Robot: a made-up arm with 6 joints. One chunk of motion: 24 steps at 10 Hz.
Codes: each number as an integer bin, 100 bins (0 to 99) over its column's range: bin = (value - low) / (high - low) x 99, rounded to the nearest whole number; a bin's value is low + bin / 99 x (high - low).
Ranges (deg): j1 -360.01..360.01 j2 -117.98..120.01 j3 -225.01..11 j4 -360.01..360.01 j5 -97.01..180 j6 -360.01..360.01
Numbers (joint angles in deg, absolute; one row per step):
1: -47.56 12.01 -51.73 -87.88 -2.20 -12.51
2: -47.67 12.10 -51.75 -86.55 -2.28 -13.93
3: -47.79 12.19 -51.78 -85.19 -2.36 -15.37
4: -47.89 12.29 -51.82 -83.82 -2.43 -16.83
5: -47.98 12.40 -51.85 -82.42 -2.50 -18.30
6: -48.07 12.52 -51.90 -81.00 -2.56 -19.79
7: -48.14 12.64 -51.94 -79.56 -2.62 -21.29
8: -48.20 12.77 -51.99 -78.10 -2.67 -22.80
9: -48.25 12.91 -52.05 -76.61 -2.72 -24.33
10: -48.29 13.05 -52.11 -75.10 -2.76 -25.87
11: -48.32 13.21 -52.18 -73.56 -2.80 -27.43
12: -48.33 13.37 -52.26 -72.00 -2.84 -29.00
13: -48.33 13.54 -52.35 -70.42 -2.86 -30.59
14: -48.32 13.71 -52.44 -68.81 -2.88 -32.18
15: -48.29 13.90 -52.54 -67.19 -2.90 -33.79
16: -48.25 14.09 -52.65 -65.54 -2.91 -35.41
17: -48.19 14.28 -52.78 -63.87 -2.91 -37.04
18: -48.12 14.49 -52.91 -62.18 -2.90 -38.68
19: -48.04 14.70 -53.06 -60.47 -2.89 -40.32
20: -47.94 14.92 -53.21 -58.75 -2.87 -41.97
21: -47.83 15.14 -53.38 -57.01 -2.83 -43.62
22: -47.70 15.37 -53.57 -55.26 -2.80 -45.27
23: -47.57 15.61 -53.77 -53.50 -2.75 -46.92
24: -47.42 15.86 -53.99 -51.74 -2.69 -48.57
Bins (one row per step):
1: 43 54 73 37 34 48
2: 43 54 73 38 34 48
3: 43 54 73 38 34 47
4: 43 54 73 38 34 47
5: 43 54 73 38 34 47
6: 43 54 73 38 34 47
7: 43 54 73 39 34 47
8: 43 54 73 39 34 46
9: 43 54 73 39 34 46
10: 43 55 73 39 34 46
11: 43 55 72 39 34 46
12: 43 55 72 40 34 46
13: 43 55 72 40 34 45
14: 43 55 72 40 34 45
15: 43 55 72 40 34 45
16: 43 55 72 40 34 45
17: 43 55 72 41 34 44
18: 43 55 72 41 34 44
19: 43 55 72 41 34 44
20: 43 55 72 41 34 44
21: 43 55 72 42 34 44
22: 43 55 72 42 34 43
23: 43 56 72 42 34 43
24: 43 56 72 42 34 43

